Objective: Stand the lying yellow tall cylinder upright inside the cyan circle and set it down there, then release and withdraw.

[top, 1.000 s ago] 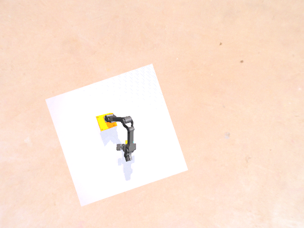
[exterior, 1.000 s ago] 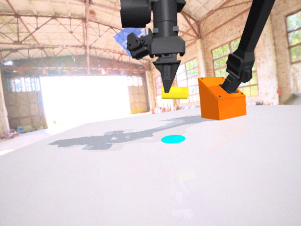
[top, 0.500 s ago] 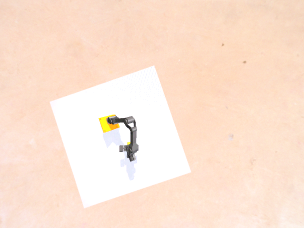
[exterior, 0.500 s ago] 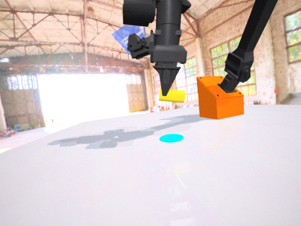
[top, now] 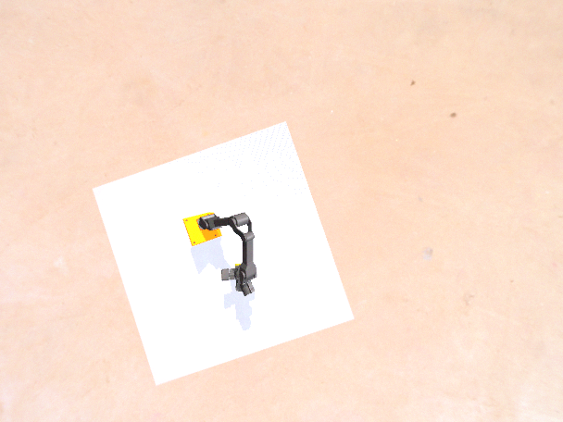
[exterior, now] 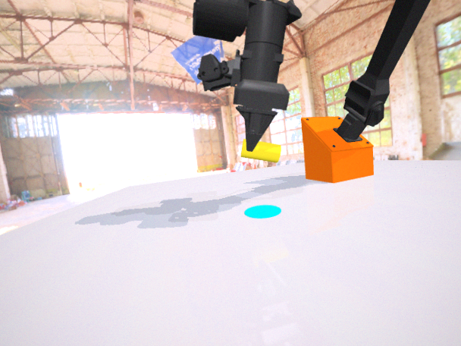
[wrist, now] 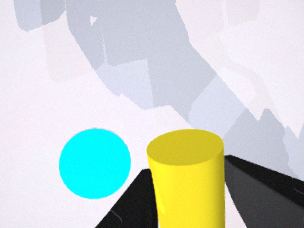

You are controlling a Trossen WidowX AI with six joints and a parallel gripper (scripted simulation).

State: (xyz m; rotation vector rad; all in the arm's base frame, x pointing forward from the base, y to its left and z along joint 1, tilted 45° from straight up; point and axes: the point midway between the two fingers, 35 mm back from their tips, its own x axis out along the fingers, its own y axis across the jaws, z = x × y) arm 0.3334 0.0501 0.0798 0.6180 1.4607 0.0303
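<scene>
My gripper tip is 11 cm above the cyan circle and 4 cm to the right of it. Round my gripper tip: yellow cylinder: 2 cm behind, 1 cm below.
</scene>
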